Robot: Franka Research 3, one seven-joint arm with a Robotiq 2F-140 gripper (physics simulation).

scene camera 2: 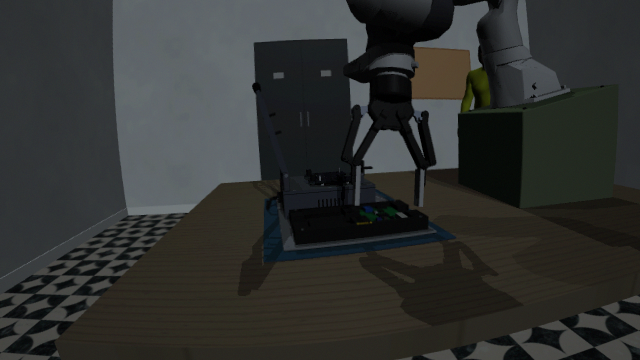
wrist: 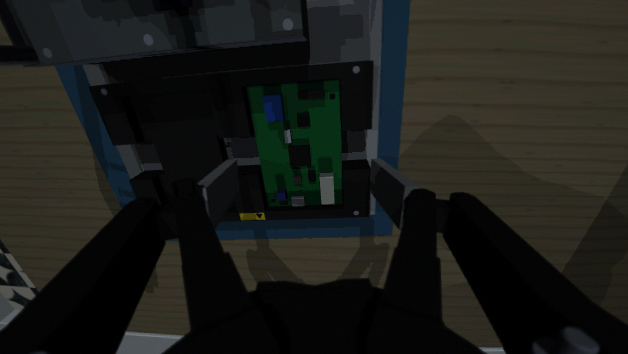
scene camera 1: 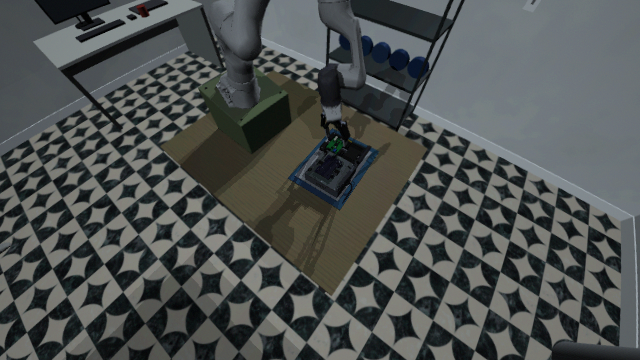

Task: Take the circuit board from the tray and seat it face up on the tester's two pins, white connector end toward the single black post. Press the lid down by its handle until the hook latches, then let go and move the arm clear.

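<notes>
The green circuit board point(scene camera 1: 334, 145) point(scene camera 2: 370, 215) point(wrist: 320, 127) lies face up in the right-hand pocket of the black tray point(scene camera 2: 350, 234) point(wrist: 357, 112). Its white connector point(wrist: 327, 189) is at the end nearer the gripper base in the wrist view. My gripper point(scene camera 2: 388, 204) point(wrist: 305, 175) is open and empty, its fingertips above the tray on either side of the board. The grey tester point(scene camera 1: 325, 179) point(scene camera 2: 320, 196) point(wrist: 225, 27) stands beside the tray. Its lid point(scene camera 2: 271, 132) is raised and tilted back, with a black handle end point(scene camera 2: 256, 87) at the top. The two pins and single post cannot be made out.
Tray and tester stand on a light plate over a blue mat point(scene camera 1: 316, 192) point(scene camera 2: 274, 251) point(wrist: 392, 110) on the wooden surface point(scene camera 1: 270, 200) point(scene camera 2: 210, 285). The green robot base point(scene camera 1: 265, 125) point(scene camera 2: 565, 150) stands nearby. A shelf rack point(scene camera 1: 420, 97) stands behind the arm.
</notes>
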